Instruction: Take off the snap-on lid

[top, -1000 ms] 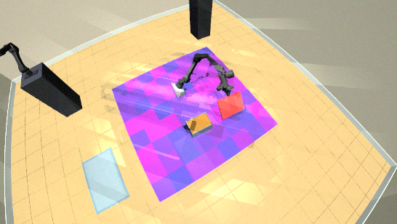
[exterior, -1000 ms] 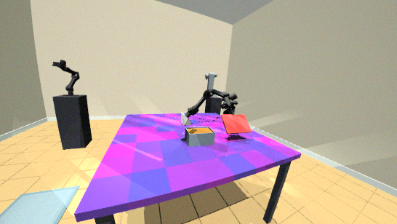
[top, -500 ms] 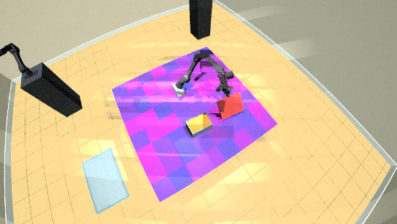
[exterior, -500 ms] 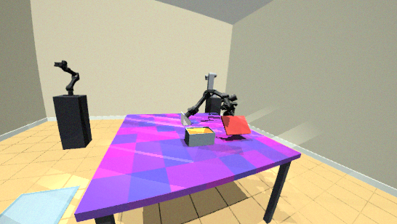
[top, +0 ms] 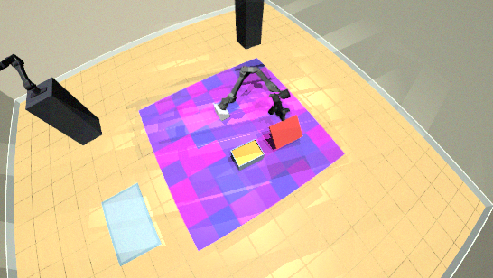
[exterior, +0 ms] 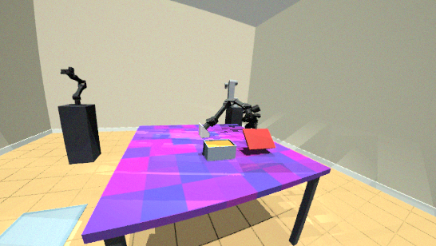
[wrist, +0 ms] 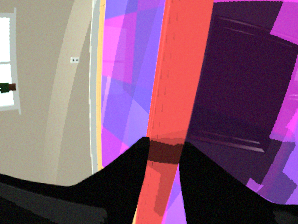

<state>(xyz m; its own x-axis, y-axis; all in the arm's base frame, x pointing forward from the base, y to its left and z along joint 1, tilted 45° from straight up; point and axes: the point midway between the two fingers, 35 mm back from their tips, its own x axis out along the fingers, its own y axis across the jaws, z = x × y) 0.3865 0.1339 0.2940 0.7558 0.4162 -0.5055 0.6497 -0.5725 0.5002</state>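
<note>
Now: the red lid 6 cm ahead of my gripper tip, 1 cm to the right of it and 5 cm below it. From my gripper tip the other things lie so: grey storage box (4 cm ahead, 34 cm to the right, 12 cm below).
</note>
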